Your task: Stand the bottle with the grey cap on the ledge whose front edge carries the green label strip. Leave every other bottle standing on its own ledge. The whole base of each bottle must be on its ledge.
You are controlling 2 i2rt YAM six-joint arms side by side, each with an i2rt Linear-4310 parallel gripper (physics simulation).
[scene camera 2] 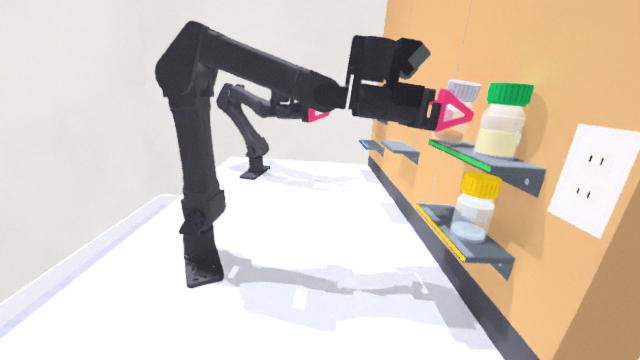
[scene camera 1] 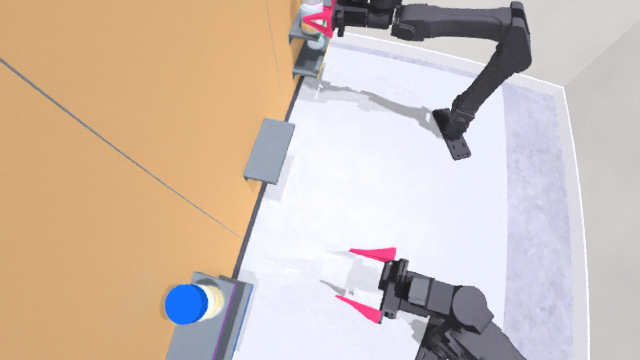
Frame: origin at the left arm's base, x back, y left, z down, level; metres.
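Seen in the pictures: left gripper, fingertip midpoint: (scene camera 2: 328,112) (scene camera 1: 342,272); right gripper, fingertip midpoint: (scene camera 2: 462,115) (scene camera 1: 305,11); left arm's base at its link origin: (scene camera 2: 255,172) (scene camera 1: 435,337); right arm's base at its link origin: (scene camera 2: 201,256) (scene camera 1: 450,133).
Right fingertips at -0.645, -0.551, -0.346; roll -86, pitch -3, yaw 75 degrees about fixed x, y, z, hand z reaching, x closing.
Observation:
Offsets run from my right fingertips to a thing's top centre, as dx, dy, dz. "pt": to the spot under its first point.
The bottle with the grey cap (scene camera 1: 311,25) (scene camera 2: 451,131) is upright at the far end of the green-strip ledge (scene camera 1: 297,34) (scene camera 2: 467,150). Its base looks on or barely above the ledge; contact is unclear. My right gripper (scene camera 1: 309,20) (scene camera 2: 465,114) is shut on this bottle; a finger hides part of it. A green-capped bottle @[-0.027, -0.097, -0.054] (scene camera 2: 501,125) stands on the same ledge, nearer in scene camera 2. A yellow-capped bottle @[-0.020, -0.098, +0.086] (scene camera 1: 316,43) (scene camera 2: 472,215) stands on the yellow-strip ledge @[-0.014, -0.066, +0.191] (scene camera 1: 306,66) (scene camera 2: 492,251) below. A blue-capped bottle @[+0.136, +0.660, -0.054] (scene camera 1: 186,304) stands on the purple-strip ledge @[+0.141, +0.719, +0.051] (scene camera 1: 192,342). My left gripper (scene camera 1: 344,273) (scene camera 2: 326,114) is open, away from the ledges.
A plain grey ledge @[+0.064, +0.327, +0.121] (scene camera 1: 270,150) (scene camera 2: 400,147) is on the wall between the two ledge groups. A blue-strip ledge @[+0.141, +0.719, +0.191] (scene camera 1: 242,307) (scene camera 2: 370,144) is below the purple-strip one. A white outlet plate @[pt -0.084, -0.216, +0.041] (scene camera 2: 595,175) is on the wall beside the green-strip ledge.

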